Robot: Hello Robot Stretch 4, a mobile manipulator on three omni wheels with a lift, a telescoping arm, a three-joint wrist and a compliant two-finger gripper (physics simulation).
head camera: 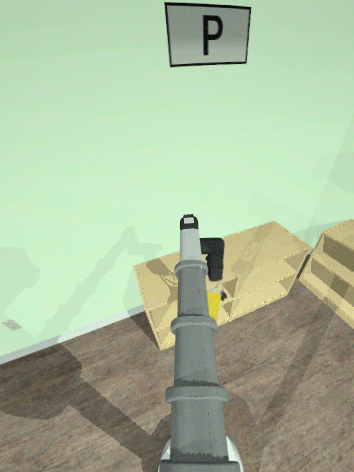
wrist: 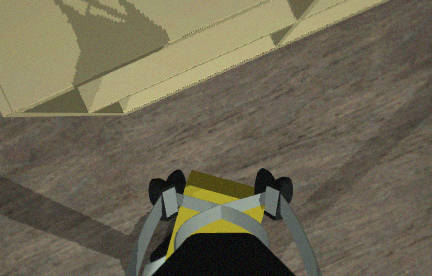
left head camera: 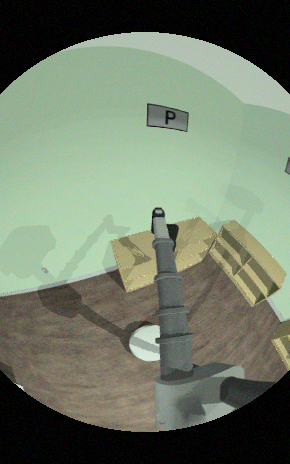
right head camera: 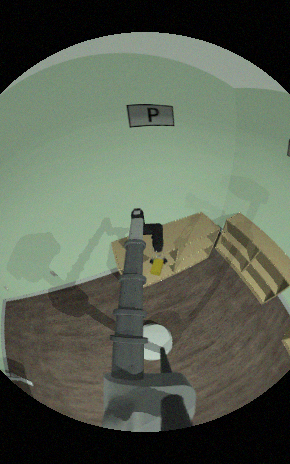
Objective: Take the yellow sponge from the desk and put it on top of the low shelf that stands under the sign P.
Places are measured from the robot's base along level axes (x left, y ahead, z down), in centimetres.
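Pixels of known places: gripper, fingertip midpoint: (head camera: 212, 299) (wrist: 220, 185) (right head camera: 158, 262); robot's base, link origin: (left head camera: 149, 341) (right head camera: 152, 340).
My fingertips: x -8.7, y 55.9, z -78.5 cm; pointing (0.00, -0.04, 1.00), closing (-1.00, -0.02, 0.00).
Ahead of a thing's pixels: the offset from my fingertips to its top centre. Level surfaces: height alone.
My gripper (right head camera: 158, 261) (wrist: 220, 185) is shut on the yellow sponge {dz -4.8, dx +1.1, dy -4.2 cm} (head camera: 214, 302) (right head camera: 157, 266) (wrist: 201, 198), which sits tilted between the two dark fingertips, with open air below it. In the left head camera view the arm hides the sponge. The low wooden shelf {dz +20.2 cm} (head camera: 265, 240) (left head camera: 192, 232) (right head camera: 192, 230) (wrist: 30, 45) stands against the wall under the sign P {dz -103.9, dx -5.4, dy +67.4 cm} (head camera: 208, 35) (left head camera: 167, 118) (right head camera: 150, 115). In the wrist view the shelf's front edge lies ahead of the fingertips, and floor shows around the sponge. The desk does not show in these views.
A second wooden shelf unit (head camera: 322, 280) (left head camera: 276, 261) (right head camera: 277, 255) stands close to the low shelf's right end, at an angle. A white round disc (left head camera: 144, 341) (right head camera: 159, 336) shows low beside the arm. The green wall rises behind the low shelf.
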